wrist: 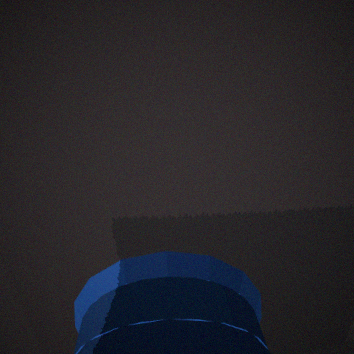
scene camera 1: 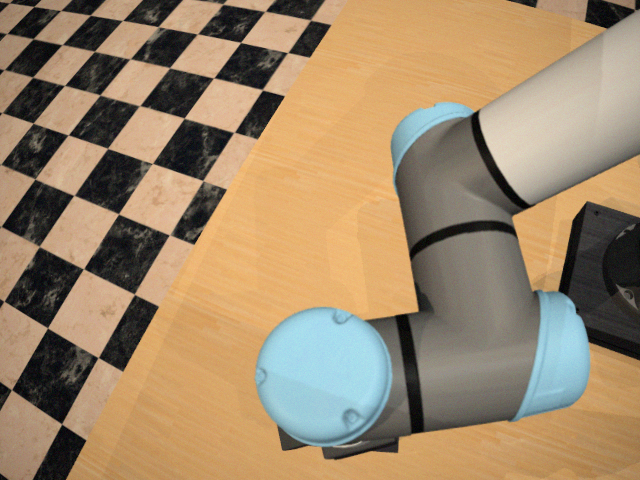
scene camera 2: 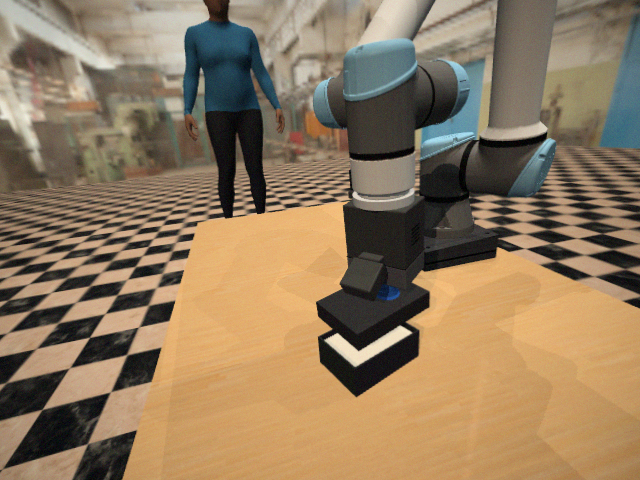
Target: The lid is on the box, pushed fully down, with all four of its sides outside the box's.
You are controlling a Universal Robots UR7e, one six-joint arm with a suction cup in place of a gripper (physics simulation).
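Frame: origin at the arm's base, x back, y down, z right, level; millimetres.
Seen in the pictures: end effector, tool point: (wrist: 166,278) (scene camera 2: 387,300); arm's base, origin of the base link: (scene camera 2: 442,226).
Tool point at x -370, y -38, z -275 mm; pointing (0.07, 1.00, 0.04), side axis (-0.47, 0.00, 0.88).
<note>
Offsets run from my tool point to a thing's middle. Level surfaces: height alone.
The black lid {dx -22, dy +2, dz +4 mm} (scene camera 2: 373,311) (wrist: 175,125) hangs level on my blue suction cup (scene camera 2: 388,292) (wrist: 169,300), which is pressed on its top. In the scene camera 2 view the lid is above the box, with a gap between them, and covers the back part of the box's opening. The black box {dx -28, dy +76, dz +9 mm} (scene camera 2: 385,366) stands upright on the table, and its cream-coloured inside shows along the two near sides. In the scene camera 1 view the arm hides the cup and most of the lid; dark edges show below the wrist, and I cannot tell lid from box there.
The wooden table {dy +100 mm} (scene camera 1: 310,217) (scene camera 2: 248,361) carries the arm's black base (scene camera 1: 594,268) (scene camera 2: 460,249), behind the box in the scene camera 2 view. A person in a blue top (scene camera 2: 227,67) stands beyond the table's far edge on the checkered floor.
</note>
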